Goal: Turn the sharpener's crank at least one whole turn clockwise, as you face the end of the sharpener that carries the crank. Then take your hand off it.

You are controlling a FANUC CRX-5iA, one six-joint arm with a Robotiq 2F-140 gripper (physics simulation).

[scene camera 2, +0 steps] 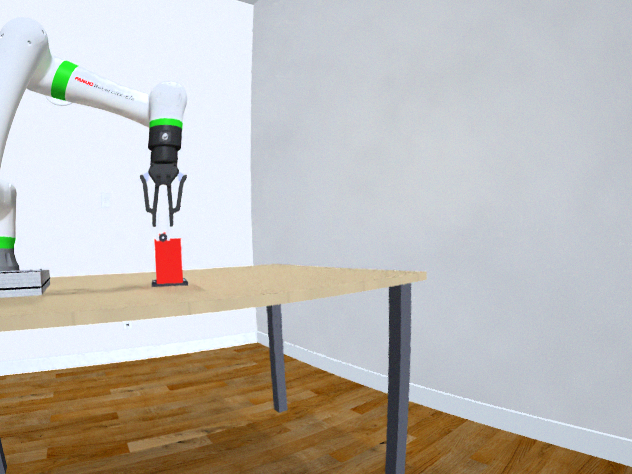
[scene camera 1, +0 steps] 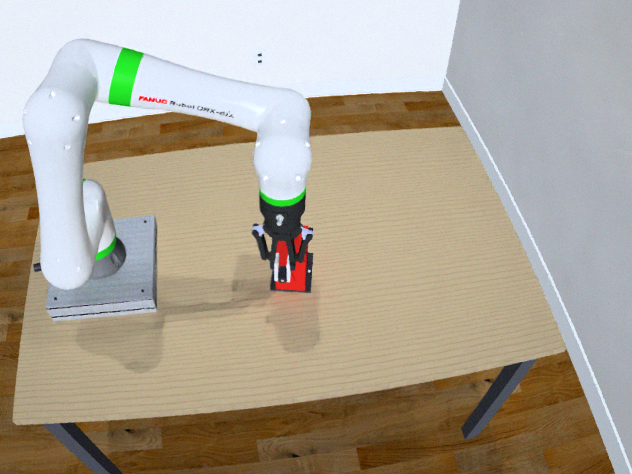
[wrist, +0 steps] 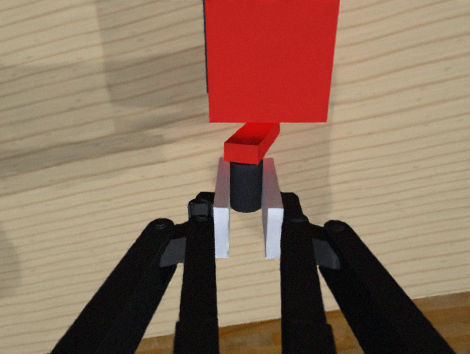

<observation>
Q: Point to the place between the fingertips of my gripper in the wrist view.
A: At 245, 177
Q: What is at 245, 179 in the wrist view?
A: A dark round crank knob.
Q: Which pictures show my gripper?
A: Scene camera 2, scene camera 1 and the wrist view: all of them.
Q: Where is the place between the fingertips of my gripper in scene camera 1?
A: At 282, 276
</observation>
